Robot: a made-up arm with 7 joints.
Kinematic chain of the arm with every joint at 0, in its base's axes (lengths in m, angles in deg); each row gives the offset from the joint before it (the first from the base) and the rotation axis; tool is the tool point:
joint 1: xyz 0 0.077 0 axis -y
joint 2: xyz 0 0.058 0 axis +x
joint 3: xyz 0 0 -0.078 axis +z
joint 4: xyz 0 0 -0.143 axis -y
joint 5: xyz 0 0 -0.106 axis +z
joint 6: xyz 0 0 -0.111 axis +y
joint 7: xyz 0 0 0 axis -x
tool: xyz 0 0 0
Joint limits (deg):
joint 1: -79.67..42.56
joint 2: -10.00..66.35
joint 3: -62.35..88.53
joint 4: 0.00..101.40
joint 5: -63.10..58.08
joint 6: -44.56..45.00
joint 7: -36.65..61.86
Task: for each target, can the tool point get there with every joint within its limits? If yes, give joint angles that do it. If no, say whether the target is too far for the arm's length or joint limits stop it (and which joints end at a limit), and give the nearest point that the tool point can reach.
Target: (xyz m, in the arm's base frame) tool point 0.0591 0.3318 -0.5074
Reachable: no: too far | nearest point 0.0473 0.2925 -0.4060 | short by 0.109 m
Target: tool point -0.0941 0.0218 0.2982
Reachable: no: joint limits stop it (at a limit: joint 1, joint 2, joint 4) | nearest point 0.0186 0.3707 0.1451 | short by 0.397 m
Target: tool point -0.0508 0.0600 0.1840
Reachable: no: joint limits stop it (at a limit: joint 1, joint 2, joint 4) | nearest point 0.0293 0.3683 0.1473 | short by 0.321 m
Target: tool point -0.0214 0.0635 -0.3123
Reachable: yes | joints -45.44 -2.45 -16.50 85.72 29.04 -13.29 18.13
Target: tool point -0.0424 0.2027 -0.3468
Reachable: yes | joints -42.90 10.60 4.05 71.31 -40.64 8.86 23.47
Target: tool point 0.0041 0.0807 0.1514
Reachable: no: joint limits stop it (at a limit: joint 1, joint 2, joint 4) | nearest point 0.0961 0.3488 0.1484 | short by 0.283 m
